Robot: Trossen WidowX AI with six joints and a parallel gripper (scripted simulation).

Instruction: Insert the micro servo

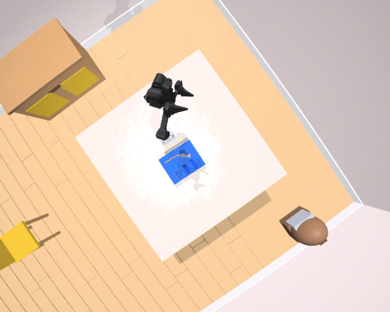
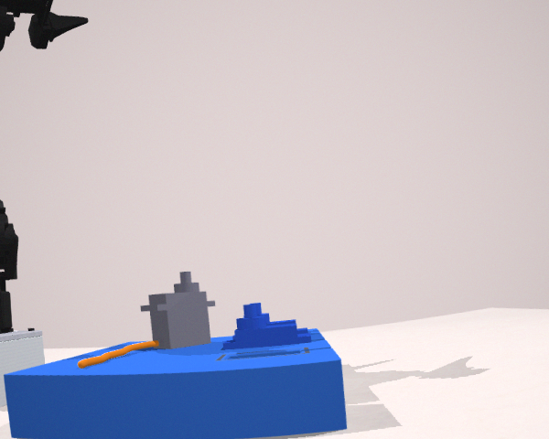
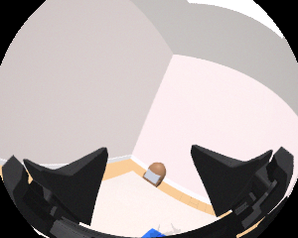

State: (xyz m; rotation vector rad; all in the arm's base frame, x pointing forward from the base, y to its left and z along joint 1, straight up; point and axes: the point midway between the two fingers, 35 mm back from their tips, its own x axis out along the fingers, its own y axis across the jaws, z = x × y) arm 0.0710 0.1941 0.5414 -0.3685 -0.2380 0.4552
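Right now the blue deck is 10 cm ahead of my gripper tip, 26 cm to the right of it and 59 cm below it.
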